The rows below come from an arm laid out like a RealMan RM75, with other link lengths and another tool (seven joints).
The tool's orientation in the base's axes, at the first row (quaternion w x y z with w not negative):
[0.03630, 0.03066, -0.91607, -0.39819]
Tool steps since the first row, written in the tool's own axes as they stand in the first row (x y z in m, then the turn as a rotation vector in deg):
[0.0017, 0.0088, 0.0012, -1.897, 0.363, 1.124]
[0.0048, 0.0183, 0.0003, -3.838, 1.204, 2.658]
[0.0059, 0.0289, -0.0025, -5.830, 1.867, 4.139]
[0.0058, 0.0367, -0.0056, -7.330, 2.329, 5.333]
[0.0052, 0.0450, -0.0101, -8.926, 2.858, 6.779]
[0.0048, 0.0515, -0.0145, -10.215, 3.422, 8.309]
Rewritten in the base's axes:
[-0.0020, 0.0067, 0.0057, 1.776, 1.226, -0.579]
[-0.0053, 0.0123, 0.0134, 3.546, 3.080, -1.089]
[-0.0064, 0.0174, 0.0231, 5.376, 4.778, -1.695]
[-0.0063, 0.0204, 0.0309, 6.749, 6.088, -2.232]
[-0.0055, 0.0229, 0.0400, 8.191, 7.636, -2.896]
[-0.0049, 0.0241, 0.0478, 9.320, 9.243, -3.578]

